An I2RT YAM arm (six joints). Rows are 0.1 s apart.
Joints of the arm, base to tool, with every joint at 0 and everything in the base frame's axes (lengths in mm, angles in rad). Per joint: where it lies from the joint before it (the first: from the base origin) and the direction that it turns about. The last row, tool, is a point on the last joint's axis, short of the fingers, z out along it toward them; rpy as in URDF.
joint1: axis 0 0 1 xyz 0 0 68
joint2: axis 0 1 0 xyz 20 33.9 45.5
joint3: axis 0 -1 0 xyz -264 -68.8 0
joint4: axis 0 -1 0 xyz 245 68.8 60
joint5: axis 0 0 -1 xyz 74 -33.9 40.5
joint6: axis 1 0 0 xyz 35.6 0 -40.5
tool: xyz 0 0 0 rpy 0 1.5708 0
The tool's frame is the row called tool.
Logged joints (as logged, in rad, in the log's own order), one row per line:
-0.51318, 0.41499, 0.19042, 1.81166, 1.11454, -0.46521
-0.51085, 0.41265, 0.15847, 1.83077, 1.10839, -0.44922
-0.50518, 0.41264, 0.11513, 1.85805, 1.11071, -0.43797
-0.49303, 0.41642, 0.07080, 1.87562, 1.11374, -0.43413
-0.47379, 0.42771, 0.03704, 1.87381, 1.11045, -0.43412
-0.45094, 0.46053, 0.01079, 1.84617, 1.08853, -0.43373
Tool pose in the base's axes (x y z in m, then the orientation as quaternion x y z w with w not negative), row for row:
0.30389, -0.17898, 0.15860, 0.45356, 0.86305, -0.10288, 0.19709
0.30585, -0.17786, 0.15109, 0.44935, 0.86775, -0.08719, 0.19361
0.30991, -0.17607, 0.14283, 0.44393, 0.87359, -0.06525, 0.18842
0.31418, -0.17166, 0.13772, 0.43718, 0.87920, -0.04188, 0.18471
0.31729, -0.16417, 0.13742, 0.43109, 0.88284, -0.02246, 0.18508
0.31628, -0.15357, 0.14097, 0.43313, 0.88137, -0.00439, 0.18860
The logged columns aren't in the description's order. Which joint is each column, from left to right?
Columns, left to right: joint1, joint6, joint5, joint2, joint3, joint4.
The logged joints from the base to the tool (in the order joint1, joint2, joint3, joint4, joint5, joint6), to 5 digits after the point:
-0.51318, 1.81166, 1.11454, -0.46521, 0.19042, 0.41499
-0.51085, 1.83077, 1.10839, -0.44922, 0.15847, 0.41265
-0.50518, 1.85805, 1.11071, -0.43797, 0.11513, 0.41264
-0.49303, 1.87562, 1.11374, -0.43413, 0.07080, 0.41642
-0.47379, 1.87381, 1.11045, -0.43412, 0.03704, 0.42771
-0.45094, 1.84617, 1.08853, -0.43373, 0.01079, 0.46053

